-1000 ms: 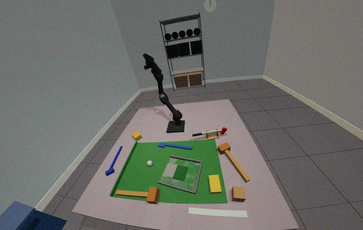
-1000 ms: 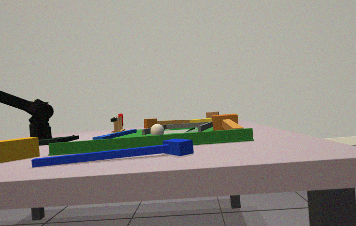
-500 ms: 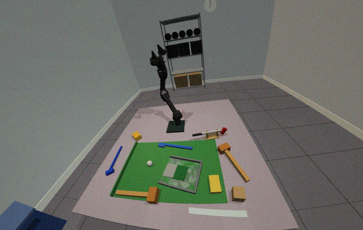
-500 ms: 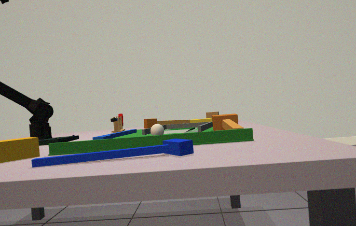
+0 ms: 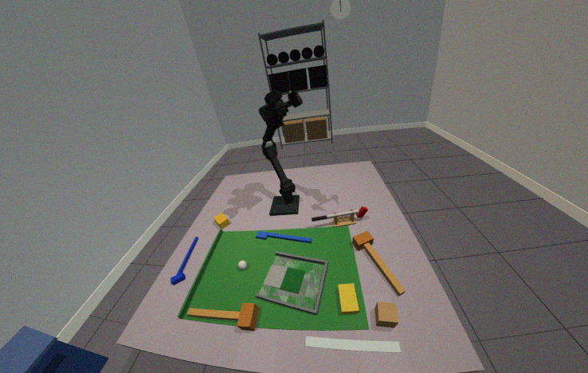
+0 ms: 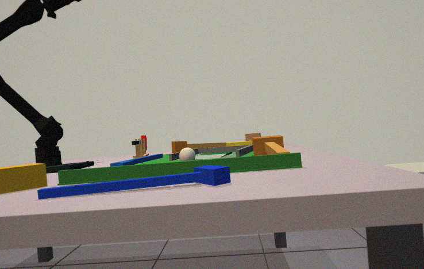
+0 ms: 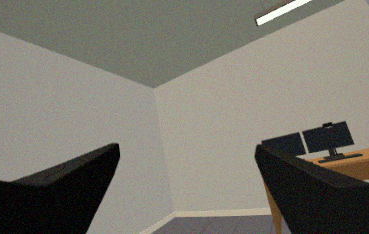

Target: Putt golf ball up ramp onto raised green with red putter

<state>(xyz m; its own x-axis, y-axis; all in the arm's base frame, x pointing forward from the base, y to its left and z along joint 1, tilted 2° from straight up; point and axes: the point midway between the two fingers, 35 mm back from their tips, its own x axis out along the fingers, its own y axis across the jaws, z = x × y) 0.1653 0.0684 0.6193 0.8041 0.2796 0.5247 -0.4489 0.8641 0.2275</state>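
Now: gripper tip 5 cm short of the red putter, 19 cm to the right of it and 59 cm above it. From my gripper tip the other things lie so: white golf ball (27 cm ahead, 31 cm to the right, 63 cm below); wooden stand (6 cm ahead, 20 cm to the left, 62 cm below); green mat (29 cm ahead, 16 cm to the right, 65 cm below).
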